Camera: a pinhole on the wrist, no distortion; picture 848 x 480 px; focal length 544.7 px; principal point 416.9 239.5 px. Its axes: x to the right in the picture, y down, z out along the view. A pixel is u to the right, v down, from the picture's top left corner.
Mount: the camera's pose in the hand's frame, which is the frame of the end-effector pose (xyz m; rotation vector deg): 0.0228 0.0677 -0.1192 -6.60 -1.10 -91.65
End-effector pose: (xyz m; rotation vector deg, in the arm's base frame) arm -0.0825 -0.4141 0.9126 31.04 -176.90 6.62
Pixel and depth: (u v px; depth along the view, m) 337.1 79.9 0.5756
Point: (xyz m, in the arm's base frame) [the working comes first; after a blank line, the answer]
In the camera's frame: -0.0843 -0.1687 0.5756

-0.0478 -0.2182 0.4412
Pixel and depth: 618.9 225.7 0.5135
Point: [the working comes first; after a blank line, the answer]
In the camera's frame: 0.1904 -0.0130 0.5135

-0.0868 -0.5299 0.5113
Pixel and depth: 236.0 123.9 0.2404
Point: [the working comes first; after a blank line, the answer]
In the camera's frame: -0.0798 -0.0510 0.2404

-0.1288 -0.2603 0.7845
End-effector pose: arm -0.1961 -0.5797 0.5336 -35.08 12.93 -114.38
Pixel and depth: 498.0 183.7 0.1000
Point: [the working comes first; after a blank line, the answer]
In the camera's frame: 0.0149 -0.0102 0.1000

-0.1645 -0.6274 0.4993
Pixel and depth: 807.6 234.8 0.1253
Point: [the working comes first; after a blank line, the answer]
In the camera's frame: 0.0899 -0.0011 0.1253

-0.2082 -0.5964 0.5582
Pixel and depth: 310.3 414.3 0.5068
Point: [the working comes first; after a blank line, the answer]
In the camera's frame: -0.0992 0.1626 0.5068

0.0657 -0.8334 0.8355
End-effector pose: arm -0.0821 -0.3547 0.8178 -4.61 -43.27 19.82
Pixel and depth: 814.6 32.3 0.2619
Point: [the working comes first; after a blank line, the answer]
In the camera's frame: 0.1912 -0.0996 0.2619

-0.2111 -0.4769 0.9127
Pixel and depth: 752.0 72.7 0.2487
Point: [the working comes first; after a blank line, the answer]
In the camera's frame: 0.1530 -0.0762 0.2487

-0.1931 -0.4340 0.9083
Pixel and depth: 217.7 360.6 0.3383
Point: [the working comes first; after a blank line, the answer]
In the camera's frame: -0.1237 0.0752 0.3383

-0.1982 -0.1201 1.0031
